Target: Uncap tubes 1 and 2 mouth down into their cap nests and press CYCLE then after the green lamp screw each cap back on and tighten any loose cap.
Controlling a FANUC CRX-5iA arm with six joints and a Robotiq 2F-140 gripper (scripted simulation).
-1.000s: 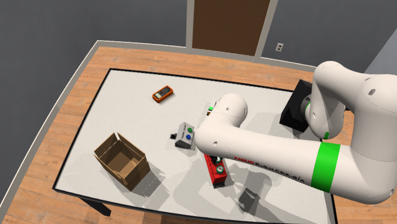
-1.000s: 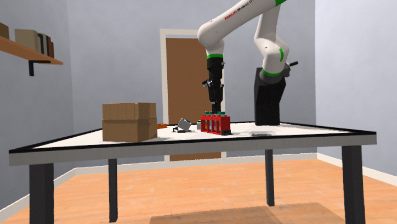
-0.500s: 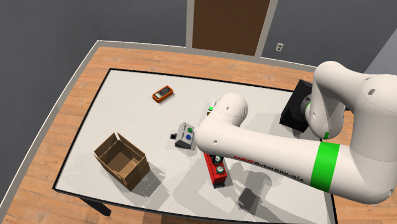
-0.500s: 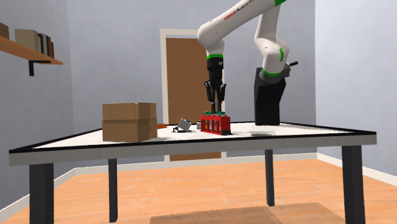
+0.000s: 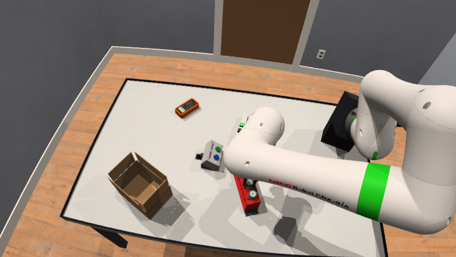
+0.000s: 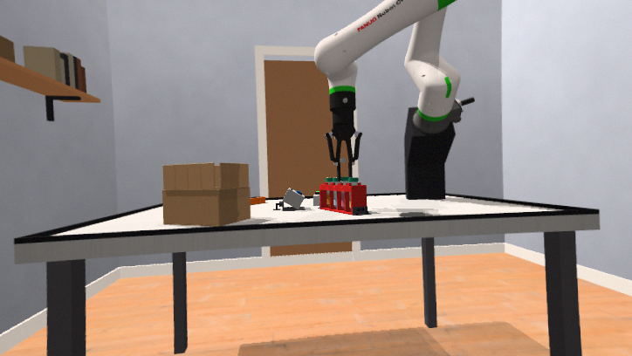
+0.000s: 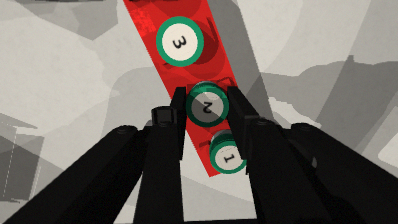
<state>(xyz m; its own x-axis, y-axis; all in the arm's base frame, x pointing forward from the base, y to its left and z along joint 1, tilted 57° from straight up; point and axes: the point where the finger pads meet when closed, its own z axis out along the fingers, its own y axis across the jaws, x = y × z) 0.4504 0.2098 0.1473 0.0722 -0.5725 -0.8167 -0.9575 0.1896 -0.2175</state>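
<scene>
My gripper is now 30 mm above the cap 2. Round my hand: cap 1: 50 mm to the left, 30 mm below, 20 mm behind; cap 3: 50 mm to the right, 30 mm below, 20 mm ahead; cap 4: 90 mm to the right, 50 mm ahead, 30 mm below.
</scene>
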